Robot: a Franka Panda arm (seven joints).
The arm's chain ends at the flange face. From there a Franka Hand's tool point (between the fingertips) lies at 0.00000 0.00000 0.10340 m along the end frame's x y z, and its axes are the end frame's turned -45 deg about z.
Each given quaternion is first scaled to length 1.
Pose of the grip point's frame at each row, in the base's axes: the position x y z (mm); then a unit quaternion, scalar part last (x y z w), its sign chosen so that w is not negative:
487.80, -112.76, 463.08, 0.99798, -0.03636, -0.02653, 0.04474
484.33, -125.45, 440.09, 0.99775, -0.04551, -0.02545, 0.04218
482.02, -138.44, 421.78, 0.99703, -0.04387, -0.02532, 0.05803
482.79, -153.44, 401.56, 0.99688, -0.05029, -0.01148, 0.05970
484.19, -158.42, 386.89, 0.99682, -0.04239, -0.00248, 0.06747
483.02, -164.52, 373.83, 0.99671, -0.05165, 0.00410, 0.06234
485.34, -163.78, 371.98, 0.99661, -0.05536, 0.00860, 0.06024
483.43, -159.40, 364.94, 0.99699, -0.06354, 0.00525, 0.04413
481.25, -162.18, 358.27, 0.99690, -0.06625, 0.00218, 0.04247
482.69, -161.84, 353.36, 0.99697, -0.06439, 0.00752, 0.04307
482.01, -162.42, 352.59, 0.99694, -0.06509, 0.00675, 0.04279
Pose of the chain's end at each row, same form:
493.61, -103.73, 565.92, 0.90810, -0.41550, -0.00739, 0.05149
489.98, -116.99, 542.99, 0.90438, -0.42387, -0.00737, 0.04871
487.77, -126.70, 524.35, 0.90435, -0.42208, -0.00119, 0.06330
485.78, -141.25, 504.20, 0.90175, -0.42795, 0.01224, 0.05955
485.29, -144.53, 489.35, 0.90472, -0.42063, 0.02353, 0.06328
482.84, -151.63, 476.42, 0.90107, -0.42914, 0.02764, 0.05603
484.26, -151.27, 474.61, 0.89956, -0.43253, 0.03100, 0.05236
482.93, -150.23, 467.93, 0.89678, -0.44023, 0.02174, 0.03876
481.38, -153.39, 461.30, 0.89566, -0.44270, 0.01827, 0.03840
481.71, -152.86, 456.36, 0.89644, -0.44101, 0.02343, 0.03691
481.19, -153.51, 455.60, 0.89614, -0.44165, 0.02261, 0.03695

